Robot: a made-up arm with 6 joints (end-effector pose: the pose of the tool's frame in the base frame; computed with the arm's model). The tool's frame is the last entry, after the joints.
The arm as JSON. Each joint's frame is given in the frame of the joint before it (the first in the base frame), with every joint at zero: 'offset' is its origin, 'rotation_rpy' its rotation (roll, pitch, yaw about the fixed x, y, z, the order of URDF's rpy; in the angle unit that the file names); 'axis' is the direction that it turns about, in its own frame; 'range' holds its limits. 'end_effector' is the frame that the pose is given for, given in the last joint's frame.
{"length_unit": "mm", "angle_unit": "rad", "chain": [
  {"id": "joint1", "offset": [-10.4, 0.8, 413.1], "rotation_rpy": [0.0, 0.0, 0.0], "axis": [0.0, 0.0, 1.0], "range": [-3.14, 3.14]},
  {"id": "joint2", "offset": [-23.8, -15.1, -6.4], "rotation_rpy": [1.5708, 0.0, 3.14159], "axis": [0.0, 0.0, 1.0], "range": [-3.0, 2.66]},
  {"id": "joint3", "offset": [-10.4, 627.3, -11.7], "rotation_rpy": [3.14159, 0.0, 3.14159], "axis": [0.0, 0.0, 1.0], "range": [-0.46, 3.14]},
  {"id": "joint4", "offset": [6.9, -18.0, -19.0], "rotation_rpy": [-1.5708, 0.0, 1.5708], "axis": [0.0, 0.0, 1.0], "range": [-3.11, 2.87]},
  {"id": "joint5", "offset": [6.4, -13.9, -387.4], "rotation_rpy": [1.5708, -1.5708, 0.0], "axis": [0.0, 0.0, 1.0], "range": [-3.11, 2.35]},
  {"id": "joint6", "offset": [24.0, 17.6, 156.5], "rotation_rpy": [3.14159, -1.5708, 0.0], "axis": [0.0, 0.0, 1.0], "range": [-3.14, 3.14]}
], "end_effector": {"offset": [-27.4, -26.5, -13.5], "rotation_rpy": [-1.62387, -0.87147, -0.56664]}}
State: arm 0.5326 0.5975 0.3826 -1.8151 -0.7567 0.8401
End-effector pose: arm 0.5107 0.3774 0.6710 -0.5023 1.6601 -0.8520
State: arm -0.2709 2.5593 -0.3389 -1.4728 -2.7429 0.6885
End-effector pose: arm -0.1309 -0.0543 -0.0431 -0.3602 -2.0474 -1.8631
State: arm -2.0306 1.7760 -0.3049 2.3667 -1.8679 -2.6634
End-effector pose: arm -0.1041 -0.4822 -0.1433 0.2098 -0.1532 1.0732
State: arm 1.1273 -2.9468 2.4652 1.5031 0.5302 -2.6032
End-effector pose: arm 0.0824 0.1905 -0.3890 -1.5619 1.6601 -1.0545
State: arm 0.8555 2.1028 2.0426 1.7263 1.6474 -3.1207
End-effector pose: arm 0.5710 0.6974 0.2336 -1.8159 1.2921 -0.0910
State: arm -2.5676 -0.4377 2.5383 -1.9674 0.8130 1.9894
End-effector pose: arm 0.5877 0.2768 1.2430 1.0881 -2.7444 -0.8227
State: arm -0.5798 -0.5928 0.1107 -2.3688 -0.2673 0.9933
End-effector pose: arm 0.0616 0.1330 1.0876 1.3765 1.2136 -1.2234
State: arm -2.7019 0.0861 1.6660 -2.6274 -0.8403 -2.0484
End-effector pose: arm -0.1020 -0.1725 1.4332 1.0425 2.0247 -0.2700
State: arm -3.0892 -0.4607 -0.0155 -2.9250 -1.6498 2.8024
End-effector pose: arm -0.0960 -0.1928 1.0716 0.2649 1.9595 1.5952
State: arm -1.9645 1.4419 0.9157 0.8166 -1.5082 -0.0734
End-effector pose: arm -0.4622 -0.8416 0.3822 0.7139 -1.4007 0.4288
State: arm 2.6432 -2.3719 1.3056 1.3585 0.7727 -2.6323
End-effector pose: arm 0.6261 -0.3072 -0.3666 2.2321 0.6659 1.9775
